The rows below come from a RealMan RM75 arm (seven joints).
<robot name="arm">
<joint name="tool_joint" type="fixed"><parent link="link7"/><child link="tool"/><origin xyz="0 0 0" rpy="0 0 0"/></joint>
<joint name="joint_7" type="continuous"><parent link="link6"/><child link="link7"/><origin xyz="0 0 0.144" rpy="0 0 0"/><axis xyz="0 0 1"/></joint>
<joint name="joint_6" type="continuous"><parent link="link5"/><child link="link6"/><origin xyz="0 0 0" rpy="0 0 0"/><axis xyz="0 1 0"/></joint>
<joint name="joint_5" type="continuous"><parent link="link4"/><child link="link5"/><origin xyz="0 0 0.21" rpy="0 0 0"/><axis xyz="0 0 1"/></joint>
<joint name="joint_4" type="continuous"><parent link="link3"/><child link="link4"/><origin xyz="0 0 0" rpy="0 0 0"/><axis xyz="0 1 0"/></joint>
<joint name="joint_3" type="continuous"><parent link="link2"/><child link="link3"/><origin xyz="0 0 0.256" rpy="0 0 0"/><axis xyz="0 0 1"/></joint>
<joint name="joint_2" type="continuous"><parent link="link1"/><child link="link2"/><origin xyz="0 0 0" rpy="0 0 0"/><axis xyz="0 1 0"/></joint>
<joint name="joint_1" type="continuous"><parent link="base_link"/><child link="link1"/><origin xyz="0 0 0.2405" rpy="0 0 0"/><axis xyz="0 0 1"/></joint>
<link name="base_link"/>
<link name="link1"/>
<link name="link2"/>
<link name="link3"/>
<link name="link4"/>
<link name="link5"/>
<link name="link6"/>
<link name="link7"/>
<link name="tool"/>
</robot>
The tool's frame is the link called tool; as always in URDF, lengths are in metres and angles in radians. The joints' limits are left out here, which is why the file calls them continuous.
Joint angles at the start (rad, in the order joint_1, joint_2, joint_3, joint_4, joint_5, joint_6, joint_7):
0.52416, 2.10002, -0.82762, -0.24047, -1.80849, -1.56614, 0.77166
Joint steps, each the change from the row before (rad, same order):
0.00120, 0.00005, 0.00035, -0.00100, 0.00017, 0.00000, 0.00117
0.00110, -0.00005, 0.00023, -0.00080, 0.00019, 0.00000, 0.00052
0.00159, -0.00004, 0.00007, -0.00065, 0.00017, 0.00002, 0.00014
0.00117, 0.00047, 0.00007, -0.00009, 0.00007, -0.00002, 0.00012
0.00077, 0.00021, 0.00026, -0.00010, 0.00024, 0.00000, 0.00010
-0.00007, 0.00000, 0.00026, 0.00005, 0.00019, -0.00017, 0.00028
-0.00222, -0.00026, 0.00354, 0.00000, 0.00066, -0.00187, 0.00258
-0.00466, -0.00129, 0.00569, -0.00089, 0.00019, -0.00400, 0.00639
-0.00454, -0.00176, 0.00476, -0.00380, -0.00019, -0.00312, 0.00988
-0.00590, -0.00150, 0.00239, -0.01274, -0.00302, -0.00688, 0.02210
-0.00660, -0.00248, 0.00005, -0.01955, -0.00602, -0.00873, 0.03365
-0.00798, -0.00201, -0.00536, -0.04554, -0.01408, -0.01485, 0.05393
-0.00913, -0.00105, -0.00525, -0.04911, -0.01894, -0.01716, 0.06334
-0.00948, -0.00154, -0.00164, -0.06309, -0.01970, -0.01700, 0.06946
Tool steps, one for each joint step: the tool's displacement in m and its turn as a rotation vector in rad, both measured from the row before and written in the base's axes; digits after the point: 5 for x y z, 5 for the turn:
-0.00038, 0.00052, 0.00016, 0.00034, 0.00017, 0.00069
-0.00032, 0.00047, 0.00016, 0.00056, -0.00003, 0.00102
-0.00045, 0.00055, 0.00012, 0.00055, -0.00014, 0.00179
-0.00046, 0.00025, -0.00014, -0.00015, 0.00049, 0.00108
-0.00028, 0.00023, -0.00002, 0.00026, 0.00043, 0.00054
-0.00001, 0.00001, 0.00004, 0.00006, 0.00044, -0.00043
0.00046, -0.00024, 0.00057, 0.00098, 0.00373, -0.00527
0.00120, -0.00058, 0.00133, 0.00030, 0.00562, -0.00989
0.00132, -0.00007, 0.00173, -0.00020, 0.00357, -0.01046
0.00116, 0.00006, 0.00260, -0.00690, 0.00309, -0.01148
0.00139, 0.00033, 0.00351, -0.01346, 0.00053, -0.01376
0.00064, 0.00188, 0.00603, -0.02114, -0.00887, -0.00654
0.00057, 0.00105, 0.00590, -0.02925, -0.01051, -0.01142
0.00026, 0.00307, 0.00836, -0.02111, -0.01690, -0.01110

